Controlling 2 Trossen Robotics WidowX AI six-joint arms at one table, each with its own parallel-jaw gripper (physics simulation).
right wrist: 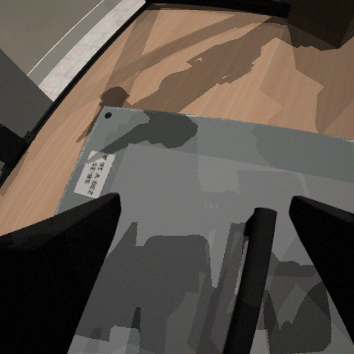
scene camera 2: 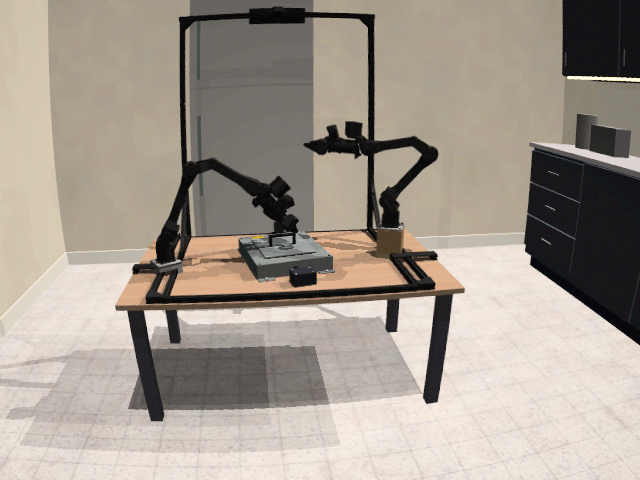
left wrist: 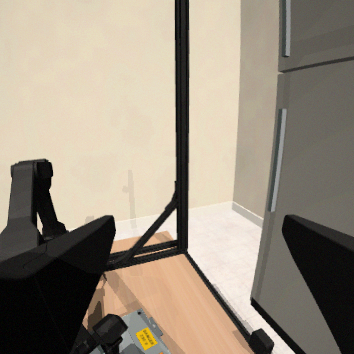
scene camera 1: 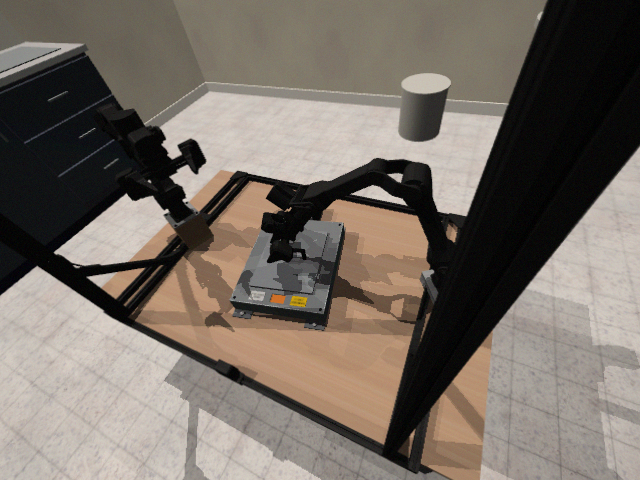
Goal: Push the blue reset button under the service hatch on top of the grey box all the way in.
Note:
My left gripper is open, with nothing in its grasp. My right gripper is open and holds nothing. Further things: a service hatch.
My left gripper is seen too in the left wrist view. My right gripper also shows in the right wrist view.

